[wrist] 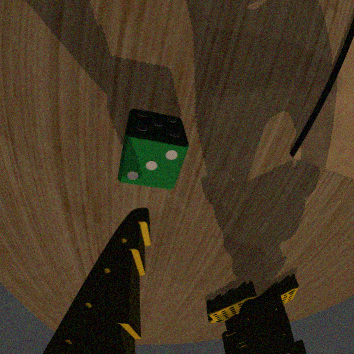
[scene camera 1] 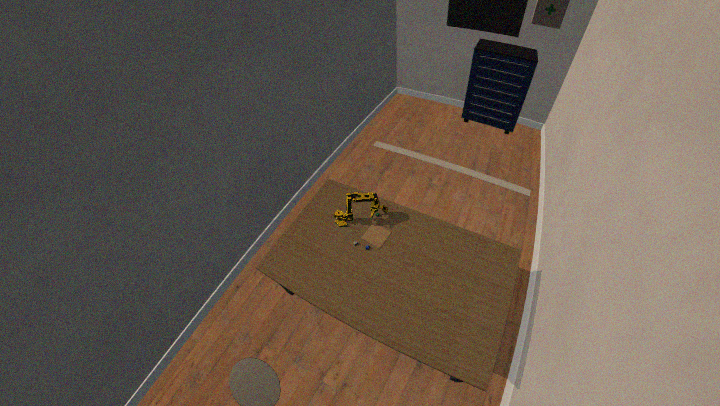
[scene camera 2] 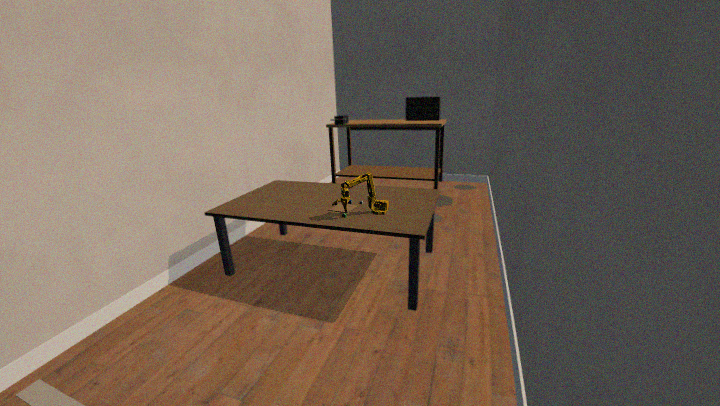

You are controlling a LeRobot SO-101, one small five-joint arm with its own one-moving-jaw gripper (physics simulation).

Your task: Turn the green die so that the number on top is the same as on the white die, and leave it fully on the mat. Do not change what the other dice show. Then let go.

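Frame: origin at the arm's base, x ahead, y left, z up, level; metres.
Where they show: hand at its tool point: (wrist: 148, 221) (scene camera 1: 375, 211) (scene camera 2: 346, 211); arm's base at its link origin: (wrist: 259, 288) (scene camera 1: 346, 221) (scene camera 2: 376, 211).
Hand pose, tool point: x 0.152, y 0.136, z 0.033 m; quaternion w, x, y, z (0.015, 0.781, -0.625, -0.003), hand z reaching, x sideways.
Observation:
Each offset is from my tool point to the top centre of the thing. Level surfaces: height alone.
The green die {0.012 m ahead, 0.001 m left, 0.013 m down} (scene camera 1: 377, 214) (scene camera 2: 344, 215) (wrist: 156, 165) rests on the table off the mat. In the wrist view its lit, apparently top, face shows three white pips; a dark side face shows several pips. The light tan mat {0.076 m ahead, 0.142 m right, 0.029 m down} (scene camera 1: 376, 236) (wrist: 345, 130) lies to the right in the wrist view. The white die {0.009 m back, 0.255 m right, 0.013 m down} (scene camera 1: 355, 243) (scene camera 2: 361, 202) stands off the mat; its number is too small to read. My gripper (scene camera 1: 379, 211) (scene camera 2: 339, 207) is fully open and empty, close above the green die. In the wrist view one notched jaw shows, its tip just below the die; the moving jaw is out of view.
A blue die {0.071 m ahead, 0.249 m right, 0.013 m down} (scene camera 1: 367, 247) (scene camera 2: 349, 202) stands near the white die, beside the mat; its number is unreadable. The brown table {0.033 m down} (scene camera 1: 428, 287) (scene camera 2: 282, 201) carries everything. The arm's base shows at the bottom right of the wrist view. A thin black curved line crosses the upper right there.

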